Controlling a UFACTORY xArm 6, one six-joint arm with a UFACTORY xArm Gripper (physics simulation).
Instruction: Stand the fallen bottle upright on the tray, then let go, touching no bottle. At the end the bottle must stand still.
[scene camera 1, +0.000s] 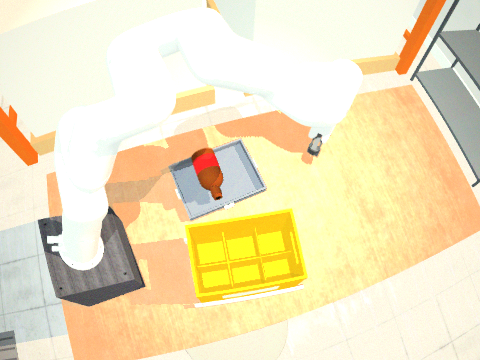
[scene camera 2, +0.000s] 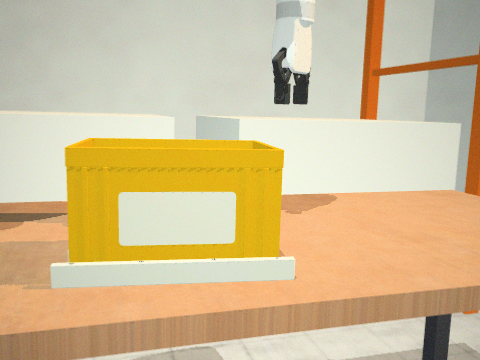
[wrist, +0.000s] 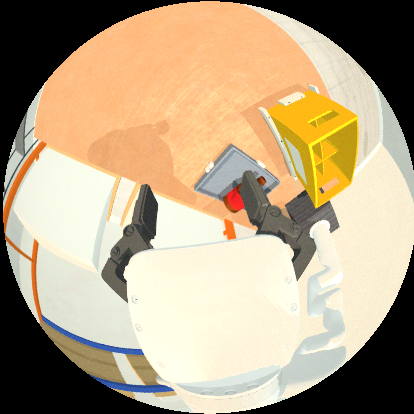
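Seen in the pictures: gripper, fingertip midpoint: (scene camera 1: 318, 140) (scene camera 2: 291, 104) (wrist: 196, 186); arm's base at its link origin: (scene camera 1: 81, 247) (wrist: 319, 228).
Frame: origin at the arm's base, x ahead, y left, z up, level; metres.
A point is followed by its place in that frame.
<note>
The brown bottle (scene camera 1: 207, 167) @[x 0.379, y 0.213, z -0.106 m] (wrist: 234, 201) @[x 0.404, y 0.245, z -0.117 m] with a red label lies on its side in the grey tray (scene camera 1: 242, 170) @[x 0.488, y 0.218, z -0.180 m] (wrist: 230, 162) @[x 0.492, y 0.178, z -0.180 m]. In scene camera 1 its base points to the back and its neck towards the yellow crate. In the wrist view one finger hides part of the bottle. Neither bottle nor tray shows in scene camera 2. My gripper (scene camera 1: 315, 146) @[x 0.670, y 0.150, z 0.056 m] (scene camera 2: 291, 97) @[x 0.670, y 0.150, z 0.056 m] (wrist: 196, 186) @[x 0.670, y 0.150, z 0.056 m] is open and empty, high above the table, to the right of the tray in scene camera 1. Its fingers point down in scene camera 2 and are well apart from the bottle.
A yellow crate (scene camera 1: 240, 223) @[x 0.429, y 0.003, z -0.040 m] (scene camera 2: 175, 180) @[x 0.414, y -0.175, z -0.051 m] (wrist: 300, 120) @[x 0.561, y -0.033, z -0.076 m] with six compartments stands in front of the tray, a white strip (scene camera 2: 175, 273) @[x 0.414, y -0.186, z -0.170 m] along its front foot. My arm's dark base block (scene camera 1: 55, 280) @[x -0.068, y -0.088, z 0.039 m] is at the left of the table (scene camera 1: 375, 200) @[x 0.900, y 0.023, z -0.185 m]. A grey shelf (scene camera 1: 450, 100) stands at the far right.
</note>
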